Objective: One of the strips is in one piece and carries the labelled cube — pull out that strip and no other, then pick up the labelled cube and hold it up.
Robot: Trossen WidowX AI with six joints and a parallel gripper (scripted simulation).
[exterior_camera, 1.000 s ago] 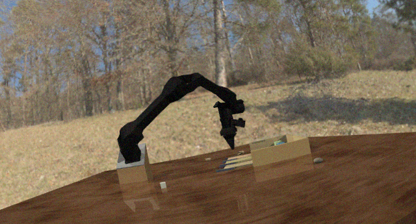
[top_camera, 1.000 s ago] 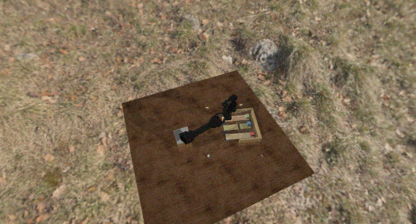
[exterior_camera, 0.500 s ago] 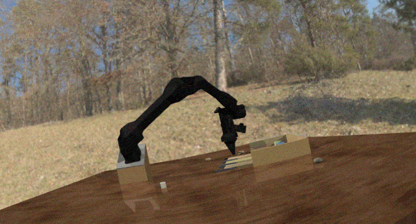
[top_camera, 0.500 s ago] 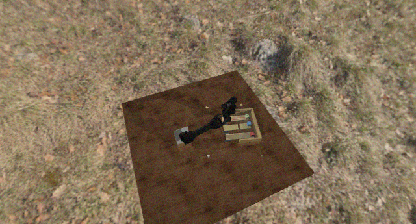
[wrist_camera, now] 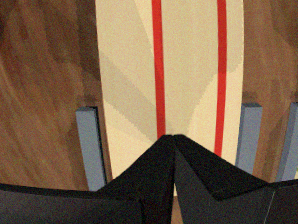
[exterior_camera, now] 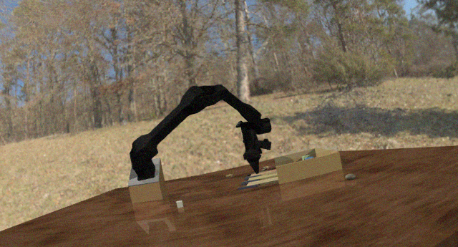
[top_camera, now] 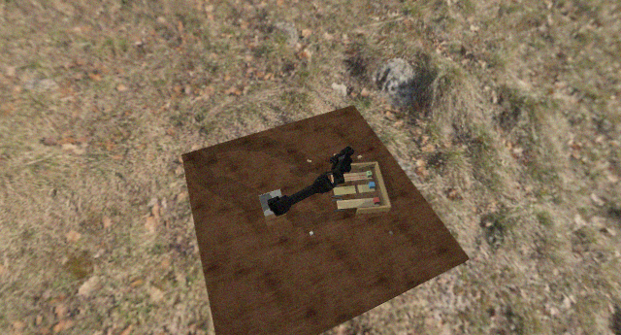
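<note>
My gripper tip is now 200 mm short of the green labelled cube, 60 mm to the left of it and 10 mm below it. From my gripper tip the other things lie so: green-patterned strip: 10 mm ahead, 100 mm to the right; then pebble: 110 mm ahead, 450 mm to the right; then white block: 290 mm behind, 270 mm to the right.
</note>
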